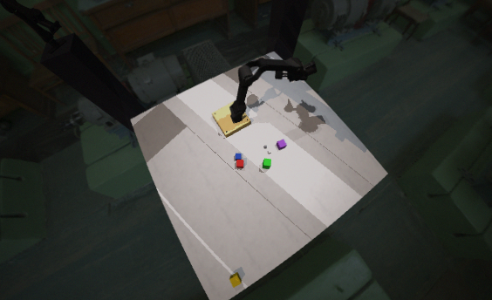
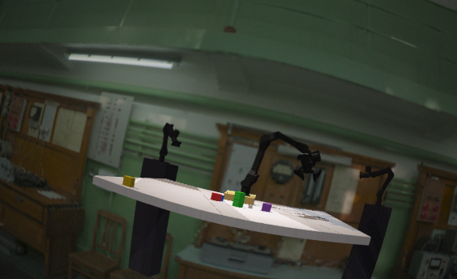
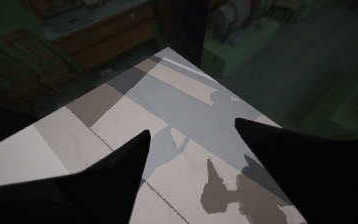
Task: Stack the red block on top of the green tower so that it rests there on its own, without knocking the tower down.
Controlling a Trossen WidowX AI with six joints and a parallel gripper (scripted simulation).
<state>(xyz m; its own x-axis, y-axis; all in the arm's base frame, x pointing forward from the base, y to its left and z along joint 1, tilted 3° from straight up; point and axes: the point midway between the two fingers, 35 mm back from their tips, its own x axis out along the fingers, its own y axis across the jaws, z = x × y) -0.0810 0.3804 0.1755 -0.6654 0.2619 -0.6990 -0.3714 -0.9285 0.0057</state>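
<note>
Right now my gripper tip is 470 mm to the left of the red block, 390 mm short of it and 200 mm above it. Round my gripper tip: blue block: 460 mm to the right, 340 mm ahead, 200 mm below; then purple block: 360 mm ahead, 190 mm below, 180 mm to the right; then yellow block: 960 mm ahead, 700 mm to the right, 190 mm below.
</note>
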